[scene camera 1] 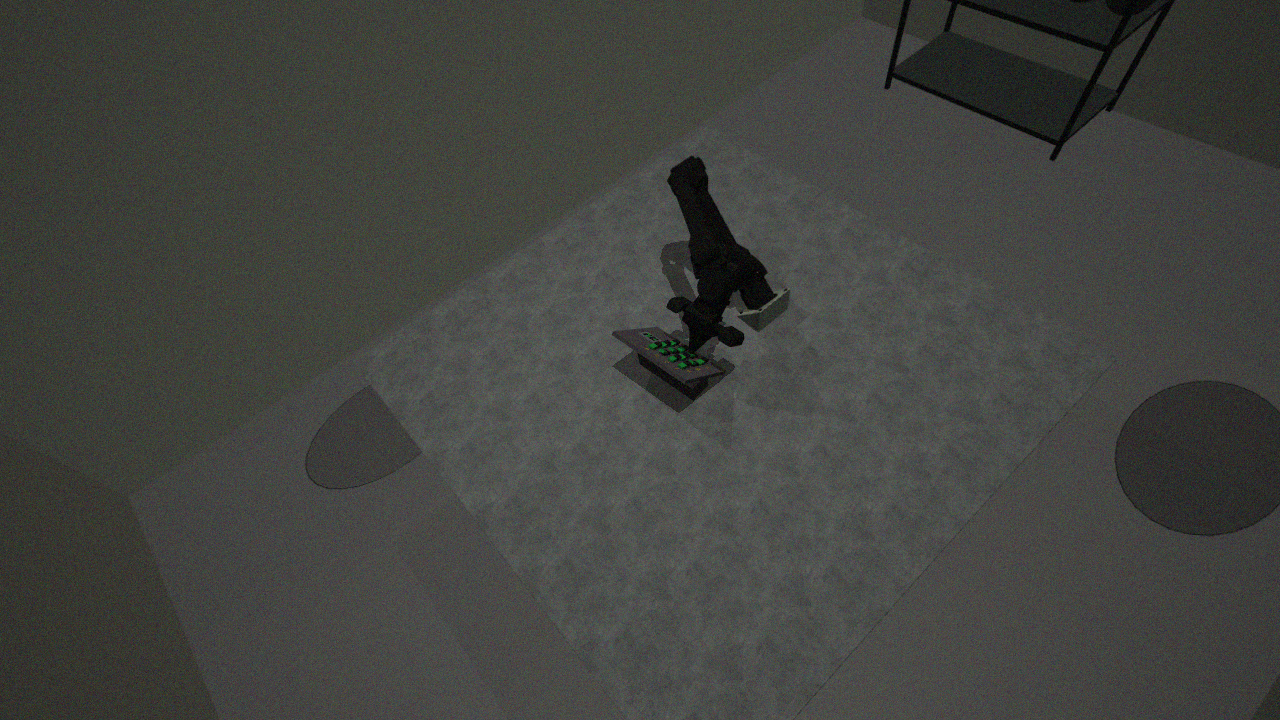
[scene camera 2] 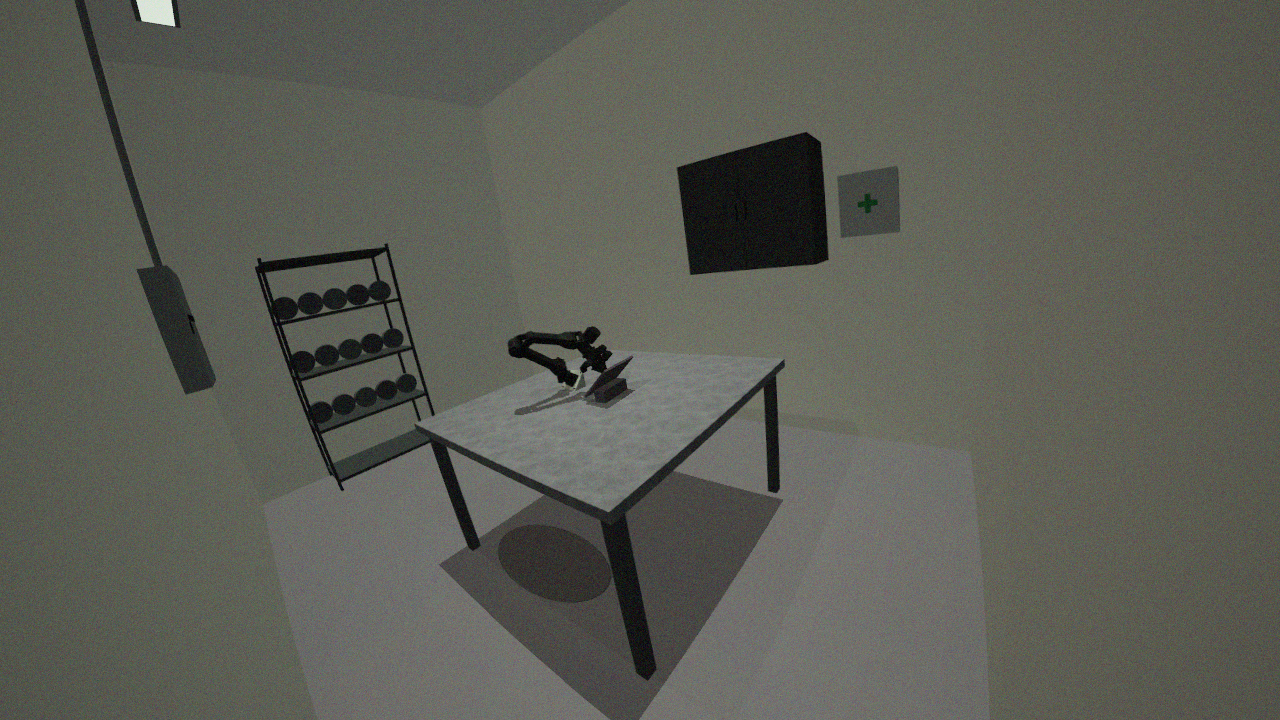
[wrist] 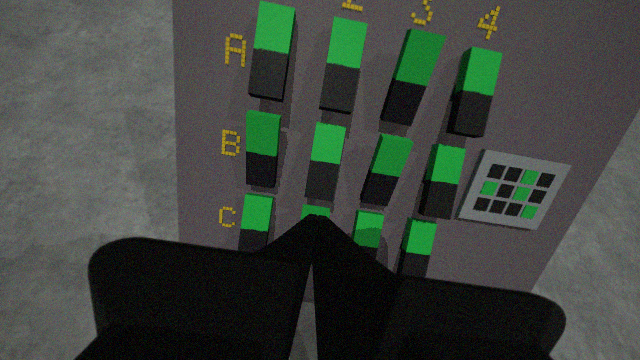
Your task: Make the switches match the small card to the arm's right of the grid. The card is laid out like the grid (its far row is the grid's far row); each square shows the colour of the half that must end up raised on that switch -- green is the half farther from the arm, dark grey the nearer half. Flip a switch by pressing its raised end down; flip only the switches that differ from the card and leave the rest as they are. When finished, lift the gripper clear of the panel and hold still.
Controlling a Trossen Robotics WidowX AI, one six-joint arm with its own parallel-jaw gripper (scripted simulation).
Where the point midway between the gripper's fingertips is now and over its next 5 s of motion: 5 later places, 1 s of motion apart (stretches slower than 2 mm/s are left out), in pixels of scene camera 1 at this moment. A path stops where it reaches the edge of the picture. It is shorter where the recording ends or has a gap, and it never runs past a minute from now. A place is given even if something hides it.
My gripper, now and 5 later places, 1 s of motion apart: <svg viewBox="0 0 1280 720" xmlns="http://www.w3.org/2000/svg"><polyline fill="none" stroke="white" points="690,353 700,340 681,330 676,339 676,340 686,321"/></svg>
